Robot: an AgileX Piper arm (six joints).
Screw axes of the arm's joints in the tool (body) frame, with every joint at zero. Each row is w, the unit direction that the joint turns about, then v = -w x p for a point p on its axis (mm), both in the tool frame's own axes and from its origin. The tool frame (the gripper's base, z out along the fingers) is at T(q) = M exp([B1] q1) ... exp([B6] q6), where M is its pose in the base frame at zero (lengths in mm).
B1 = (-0.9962, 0, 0.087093, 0, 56.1, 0)
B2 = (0, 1, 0, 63.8, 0, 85)
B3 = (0, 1, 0, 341.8, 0, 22)
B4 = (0, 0, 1, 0, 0, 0)
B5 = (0, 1, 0, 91, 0, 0)
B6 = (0, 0, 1, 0, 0, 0)
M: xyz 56.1 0 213.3 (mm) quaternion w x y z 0.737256 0 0.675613 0
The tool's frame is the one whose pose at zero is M.
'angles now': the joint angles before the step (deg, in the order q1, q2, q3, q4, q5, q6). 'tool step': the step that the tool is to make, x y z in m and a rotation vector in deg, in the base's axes. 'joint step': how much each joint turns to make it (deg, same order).
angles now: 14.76 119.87 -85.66 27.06 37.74 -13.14
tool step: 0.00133 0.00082 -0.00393 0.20 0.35 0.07
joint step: 0.00 0.69 -0.26 0.53 -0.04 -0.40
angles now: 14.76 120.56 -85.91 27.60 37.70 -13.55
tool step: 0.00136 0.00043 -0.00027 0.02 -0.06 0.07
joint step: 0.00 0.28 -0.43 -0.01 0.10 -0.03
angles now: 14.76 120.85 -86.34 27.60 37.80 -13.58
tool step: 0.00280 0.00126 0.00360 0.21 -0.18 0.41
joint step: 0.00 0.27 -1.31 -0.05 0.93 -0.01
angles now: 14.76 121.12 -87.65 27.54 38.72 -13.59
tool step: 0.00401 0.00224 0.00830 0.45 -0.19 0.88
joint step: 0.00 0.23 -2.36 -0.06 2.06 0.00
